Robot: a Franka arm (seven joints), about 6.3 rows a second.
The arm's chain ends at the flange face. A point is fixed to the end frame.
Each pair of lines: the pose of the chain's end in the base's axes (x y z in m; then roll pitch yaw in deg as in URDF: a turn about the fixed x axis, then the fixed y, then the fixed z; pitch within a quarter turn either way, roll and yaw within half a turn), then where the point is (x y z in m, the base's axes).
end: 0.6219 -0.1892 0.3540 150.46 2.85 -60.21
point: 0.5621 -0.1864 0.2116
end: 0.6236 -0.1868 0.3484 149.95 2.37 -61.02
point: 0.5634 -0.1848 0.2062
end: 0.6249 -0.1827 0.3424 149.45 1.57 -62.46
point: 0.5645 -0.1816 0.2002
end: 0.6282 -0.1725 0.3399 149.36 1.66 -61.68
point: 0.5675 -0.1721 0.1979
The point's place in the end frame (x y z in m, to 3 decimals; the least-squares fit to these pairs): -0.025 -0.027 0.150
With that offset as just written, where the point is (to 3 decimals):
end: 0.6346 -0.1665 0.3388 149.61 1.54 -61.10
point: 0.575 -0.167 0.196
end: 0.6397 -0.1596 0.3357 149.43 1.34 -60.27
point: 0.580 -0.161 0.193
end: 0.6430 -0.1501 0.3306 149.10 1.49 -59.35
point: 0.582 -0.153 0.189
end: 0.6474 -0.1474 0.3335 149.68 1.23 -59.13
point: 0.588 -0.150 0.191
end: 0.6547 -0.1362 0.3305 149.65 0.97 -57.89
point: 0.596 -0.141 0.188
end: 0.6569 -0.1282 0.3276 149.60 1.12 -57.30
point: 0.598 -0.133 0.185
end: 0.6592 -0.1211 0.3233 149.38 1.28 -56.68
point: 0.599 -0.127 0.181
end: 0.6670 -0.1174 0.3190 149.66 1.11 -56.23
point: 0.608 -0.123 0.176
